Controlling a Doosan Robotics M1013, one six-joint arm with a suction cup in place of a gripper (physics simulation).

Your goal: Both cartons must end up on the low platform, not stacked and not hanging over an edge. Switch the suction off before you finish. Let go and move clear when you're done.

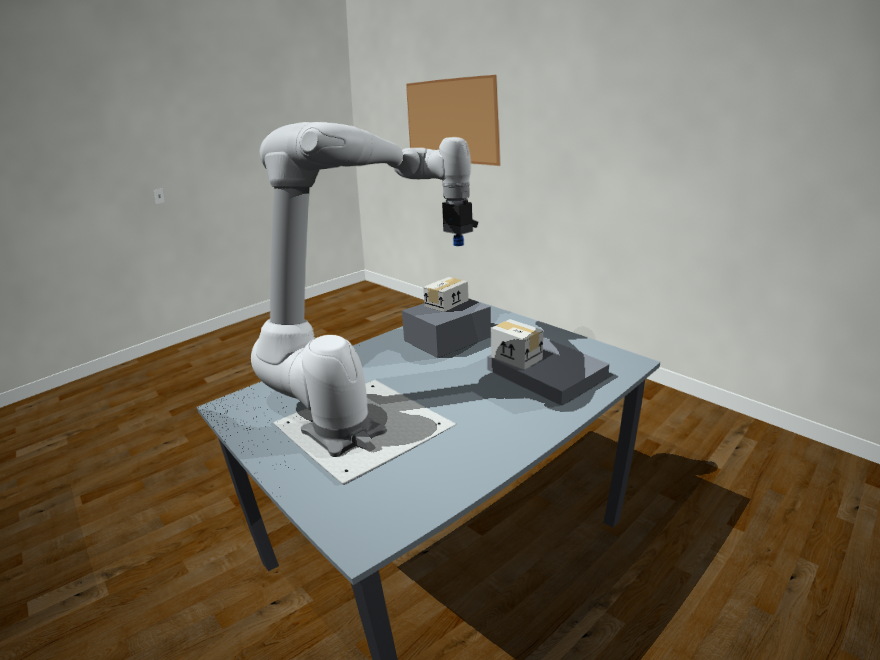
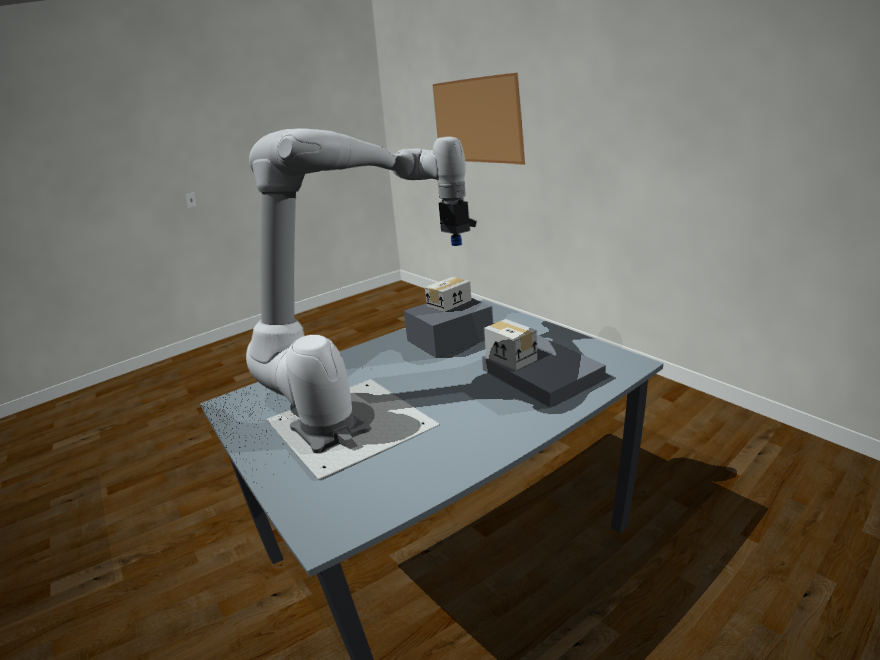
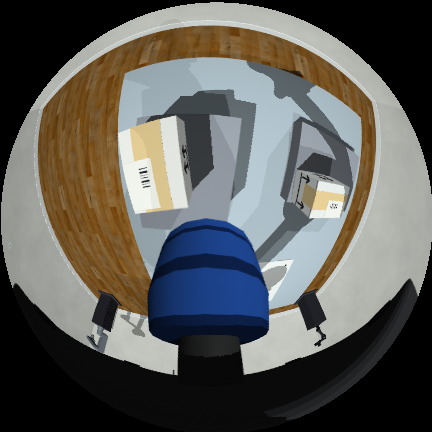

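Seen in the pictures: hand, its tool point: (image 1: 458, 244) (image 2: 456, 244) (image 3: 206, 258); arm's base, origin of its link: (image 1: 342, 431) (image 2: 329, 428).
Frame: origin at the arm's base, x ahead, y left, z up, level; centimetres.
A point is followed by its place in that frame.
My gripper, a blue suction cup (image 1: 458, 240) (image 2: 456, 240) (image 3: 207, 280), points down in mid-air with nothing on it. It hangs well above the first carton (image 1: 445, 294) {y 21.1, x 60.8, z 17.8 cm} (image 2: 447, 294) {y 21.2, x 61.8, z 17.5 cm} (image 3: 155, 165) {y 25.3, x 66.3, z 19.2 cm}, which stands upright on the tall grey block (image 1: 433, 333) {y 15.7, x 49.4, z 8.3 cm} (image 2: 433, 333) {y 14.4, x 49.3, z 8.7 cm} (image 3: 215, 195) {y 16.4, x 58.4, z 11.6 cm}. The second carton (image 1: 516, 345) {y -16.0, x 54.7, z 11.7 cm} (image 2: 510, 345) {y -17.2, x 54.6, z 12.1 cm} (image 3: 322, 196) {y -8.2, x 60.3, z 14.6 cm} stands upright on the low platform (image 1: 593, 362) {y -33.5, x 72.8, z 4.4 cm} (image 2: 586, 363) {y -32.8, x 72.2, z 4.4 cm} (image 3: 315, 138) {y -11.7, x 74.3, z 4.4 cm}, at its end towards the robot base. It is close to the platform's edge; the exact margin is hard to tell. The cartons are apart.
The tall block and low platform stand side by side on the blue-grey table (image 1: 426, 490) {y -34.9, x -0.3, z -0.4 cm} (image 2: 398, 490) {y -35.6, x -0.3, z -0.4 cm}, with a gap between them. The arm's base sits on a white plate (image 1: 344, 472) {y -15.9, x -10.6, z 0.2 cm} (image 2: 323, 468) {y -16.1, x -10.3, z 0.2 cm} on the table. A brown board (image 1: 454, 113) (image 2: 479, 113) hangs on the wall behind.
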